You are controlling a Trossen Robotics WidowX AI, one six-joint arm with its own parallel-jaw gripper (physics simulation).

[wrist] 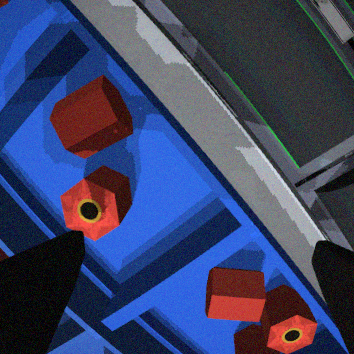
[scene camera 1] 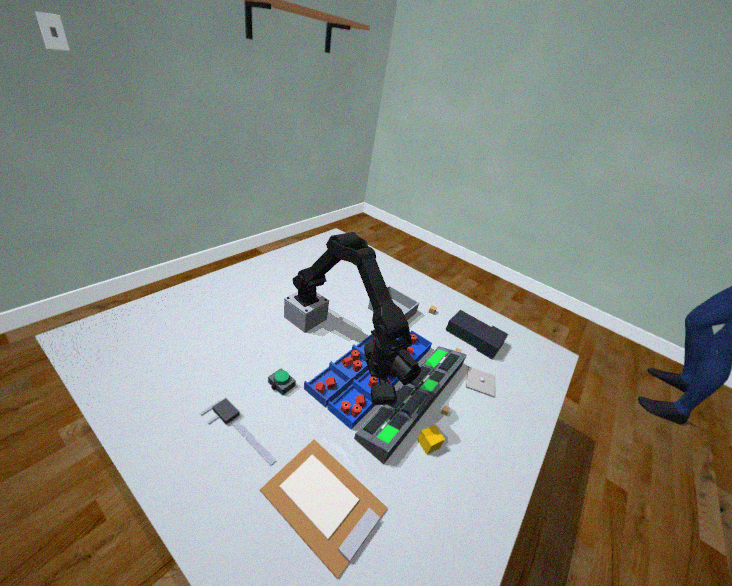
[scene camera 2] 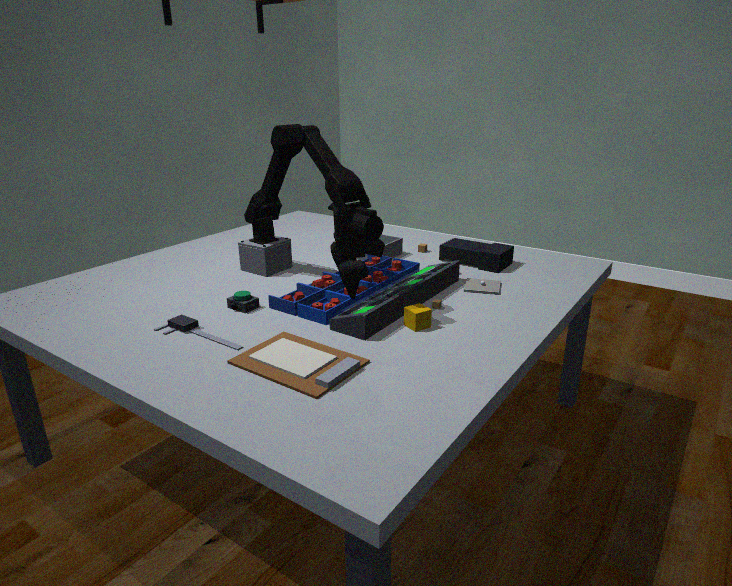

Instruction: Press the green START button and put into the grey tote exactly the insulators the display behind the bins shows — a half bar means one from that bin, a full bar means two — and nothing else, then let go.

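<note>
My gripper [scene camera 1: 383, 395] [scene camera 2: 352, 295] [wrist: 201, 248] is open and empty, low over the blue bins [scene camera 1: 350, 419] [scene camera 2: 313, 314] [wrist: 170, 170] in the row beside the display. In the wrist view, an upright red insulator [wrist: 90, 210] is near the left fingertip. A lying insulator [wrist: 92, 117] shares its bin; the bin at lower right holds several. The display [scene camera 1: 371, 447] [scene camera 2: 347, 328] [wrist: 280, 100] shows green bars of differing lengths near its two ends and middle; the arm hides part. The green START button [scene camera 1: 281, 376] [scene camera 2: 242, 295] stands left of the bins. The grey tote [scene camera 1: 409, 312] [scene camera 2: 392, 246] is partly hidden behind the arm.
A yellow cube [scene camera 1: 431, 439] [scene camera 2: 417, 317] stands beyond the display. A clipboard [scene camera 1: 318, 494] [scene camera 2: 293, 357] and a caliper [scene camera 1: 225, 410] [scene camera 2: 183, 323] lie in front. A black box [scene camera 1: 476, 333] [scene camera 2: 476, 253] and a small plate [scene camera 1: 481, 382] [scene camera 2: 482, 286] are at right.
</note>
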